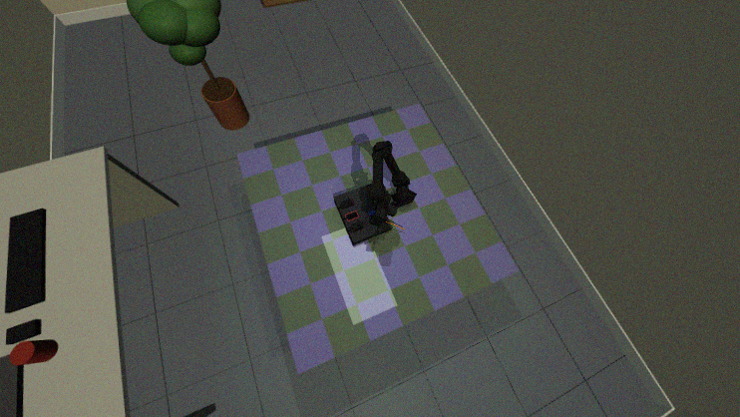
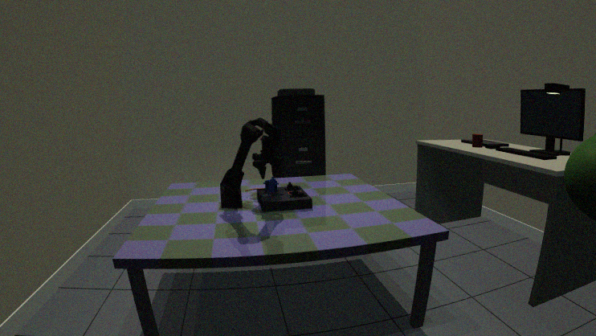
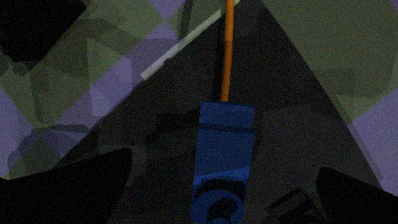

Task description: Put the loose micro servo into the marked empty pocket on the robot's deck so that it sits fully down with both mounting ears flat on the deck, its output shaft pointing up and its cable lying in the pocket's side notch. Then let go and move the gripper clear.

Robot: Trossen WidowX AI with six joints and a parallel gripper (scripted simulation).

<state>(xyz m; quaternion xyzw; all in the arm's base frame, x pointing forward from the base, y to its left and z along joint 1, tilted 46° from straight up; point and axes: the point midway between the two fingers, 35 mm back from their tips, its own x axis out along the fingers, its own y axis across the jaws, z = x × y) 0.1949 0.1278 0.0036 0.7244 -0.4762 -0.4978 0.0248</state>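
My gripper tip is 2 cm short of the dark deck, 7 cm to the left of it and 10 cm above it.
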